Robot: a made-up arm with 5 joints. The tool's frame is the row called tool.
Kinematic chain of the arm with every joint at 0, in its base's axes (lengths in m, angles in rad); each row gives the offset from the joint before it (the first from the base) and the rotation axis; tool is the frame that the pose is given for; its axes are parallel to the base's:
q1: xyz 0 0 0.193 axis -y
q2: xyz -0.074 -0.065 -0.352 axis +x
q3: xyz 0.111 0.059 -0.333 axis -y
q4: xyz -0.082 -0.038 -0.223 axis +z
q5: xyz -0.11 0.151 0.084 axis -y
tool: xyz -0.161 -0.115 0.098
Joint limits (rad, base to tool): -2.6..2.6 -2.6..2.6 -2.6..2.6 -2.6..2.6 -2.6..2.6
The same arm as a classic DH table. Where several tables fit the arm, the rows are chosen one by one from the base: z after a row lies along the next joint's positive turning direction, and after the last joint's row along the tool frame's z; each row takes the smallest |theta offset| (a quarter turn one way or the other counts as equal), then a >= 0, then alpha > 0; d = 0 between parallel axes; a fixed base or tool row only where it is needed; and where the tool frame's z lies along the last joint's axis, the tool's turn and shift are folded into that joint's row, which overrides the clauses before.
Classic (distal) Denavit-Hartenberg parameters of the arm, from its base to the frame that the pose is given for. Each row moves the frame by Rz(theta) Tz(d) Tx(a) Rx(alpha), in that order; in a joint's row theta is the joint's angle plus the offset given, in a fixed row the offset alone. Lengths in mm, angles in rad.
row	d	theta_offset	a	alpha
base (fixed)	193	0	0	1.5708
q1	65	-1.5708	352	-1.5708
q2	37	0	333	1.5708
q3	-21	-1.5708	82	1.5708
q4	-139	0	110	-1.5708
q5	-36	0	161	1.5708
tool (fixed)	98	3.1416	0	0
Joint limits (rad, base to tool): -2.6..2.6 -2.6..2.6 -2.6..2.6 -2.6..2.6 -2.6..2.6

